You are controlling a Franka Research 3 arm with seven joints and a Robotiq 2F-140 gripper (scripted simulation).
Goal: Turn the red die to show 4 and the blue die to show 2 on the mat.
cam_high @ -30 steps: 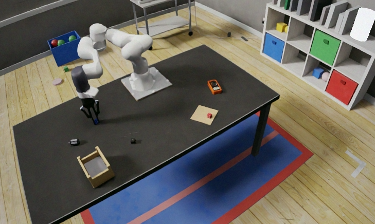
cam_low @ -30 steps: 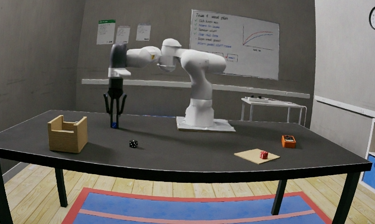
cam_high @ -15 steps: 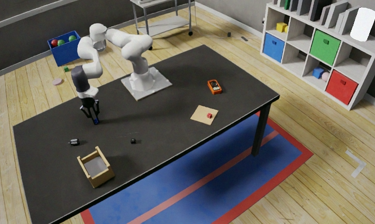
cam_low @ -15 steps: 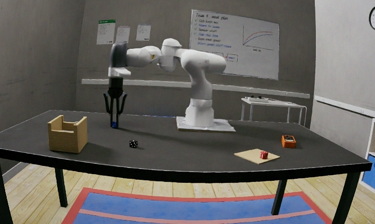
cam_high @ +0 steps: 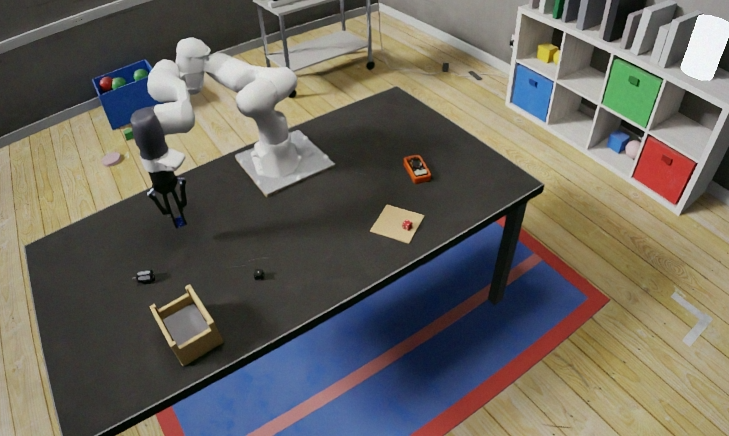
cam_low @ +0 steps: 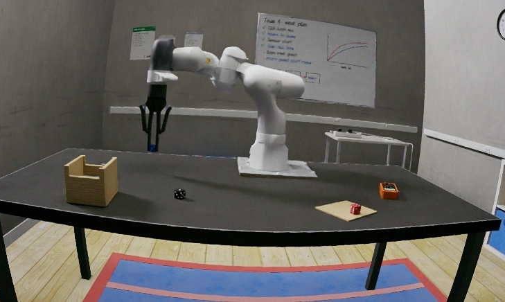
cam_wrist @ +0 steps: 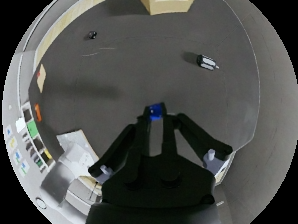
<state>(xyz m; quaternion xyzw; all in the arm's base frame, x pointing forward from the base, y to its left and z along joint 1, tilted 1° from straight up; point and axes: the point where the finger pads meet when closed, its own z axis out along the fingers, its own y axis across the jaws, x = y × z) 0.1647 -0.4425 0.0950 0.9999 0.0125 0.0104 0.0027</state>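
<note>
The tan mat is 34 cm ahead of my hand, 64 cm to the left of it and 11 cm below it. Round my hand: dark object 9 cm ahead, 19 cm to the right, 10 cm below; then black die 29 cm ahead, 15 cm to the left, 10 cm below; then blue die 2 cm below.
</note>
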